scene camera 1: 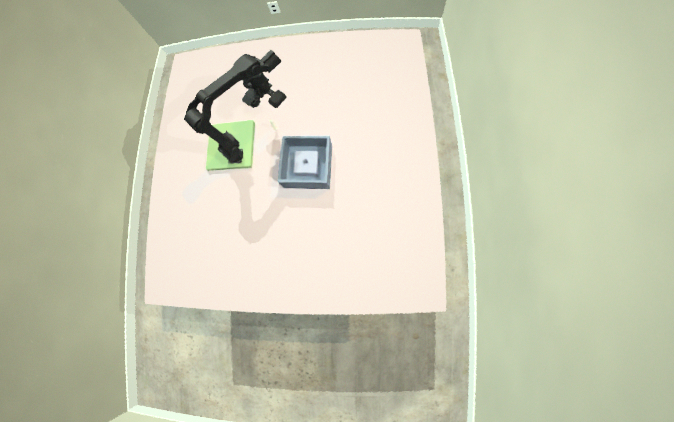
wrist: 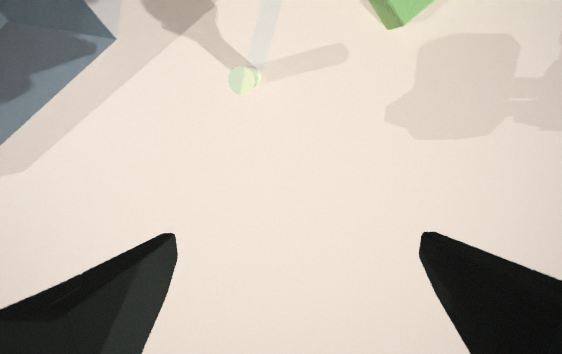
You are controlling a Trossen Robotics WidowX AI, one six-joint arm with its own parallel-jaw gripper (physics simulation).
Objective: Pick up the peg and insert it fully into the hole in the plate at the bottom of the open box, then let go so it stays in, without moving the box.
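Seen in the pictures: gripper, fingertip midpoint: (wrist: 299, 244); arm's base, origin of the base link: (scene camera 1: 235, 156).
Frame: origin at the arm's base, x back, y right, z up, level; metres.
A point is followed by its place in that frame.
Note:
A thin pale green peg (scene camera 1: 273, 125) {x -0.166, y -0.126, z 0.020 m} (wrist: 242, 80) {x -0.162, y -0.131, z 0.055 m} stands upright on the table between the green base and the box; the wrist view sees it from above, near its top. The blue-grey open box (scene camera 1: 304, 184) {x -0.318, y 0.141, z 0.042 m} (wrist: 60, 75) {x -0.265, y -0.050, z -0.004 m} stands right of the peg in the scene view and shows at the upper left of the wrist view. The white plate (scene camera 1: 299, 169) {x -0.294, y 0.078, z 0.034 m} with a dark round hole (scene camera 1: 305, 161) {x -0.312, y 0.039, z 0.015 m} lies at its bottom. My gripper (scene camera 1: 264, 100) {x -0.176, y -0.189, z 0.125 m} (wrist: 299, 244) {x -0.176, y -0.189, z 0.125 m} is open and empty, above the table and behind the peg in the scene view. The peg is beyond the fingertips, slightly left of their middle.
The green square base (scene camera 1: 245, 137) {x -0.037, y -0.084, z 0.003 m} (wrist: 402, 10) {x -0.061, y -0.158, z 0.005 m} carries the arm (scene camera 1: 222, 86) {x -0.110, y -0.083, z 0.415 m} and is left of the box. The pale pink table (scene camera 1: 295, 260) {x -0.281, y 0.430, z -0.024 m} has its front edge below. Shadows of the arm fall across the table around the peg and the box. Walls stand behind and at both sides.

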